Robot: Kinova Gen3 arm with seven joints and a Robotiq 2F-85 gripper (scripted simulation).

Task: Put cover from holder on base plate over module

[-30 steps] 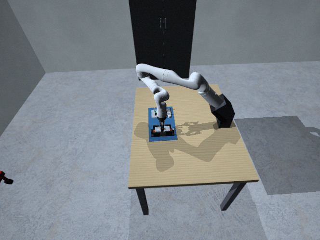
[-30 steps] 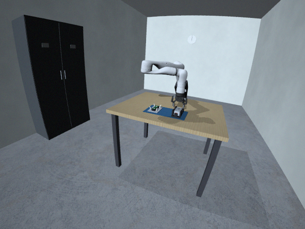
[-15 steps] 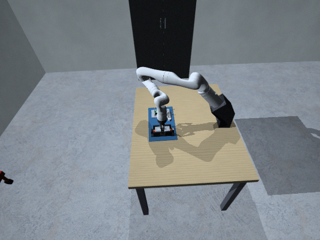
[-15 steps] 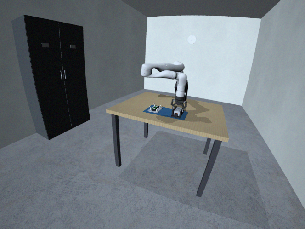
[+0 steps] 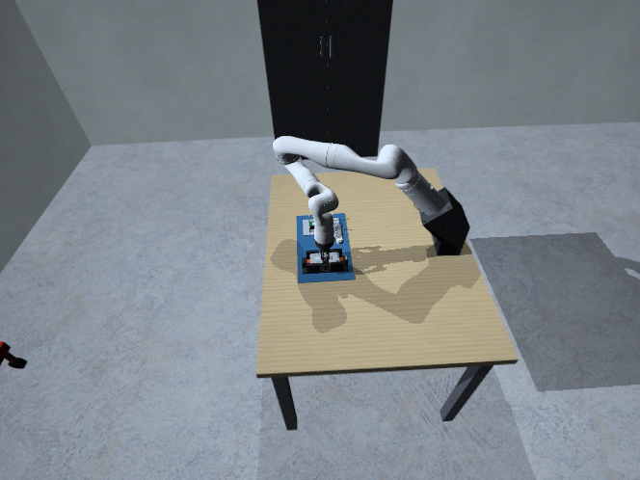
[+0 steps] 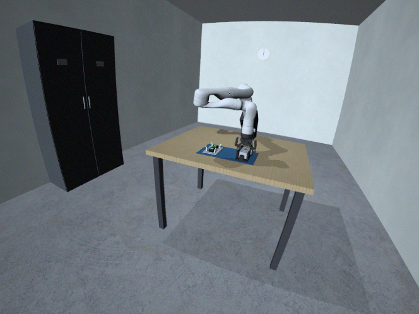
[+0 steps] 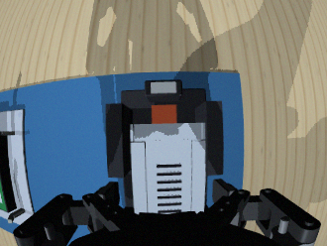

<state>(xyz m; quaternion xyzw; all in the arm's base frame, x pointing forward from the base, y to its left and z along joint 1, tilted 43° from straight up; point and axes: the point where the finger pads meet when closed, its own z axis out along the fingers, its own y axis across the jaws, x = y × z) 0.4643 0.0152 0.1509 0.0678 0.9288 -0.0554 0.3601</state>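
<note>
My hand is right at the light grey cover.
</note>
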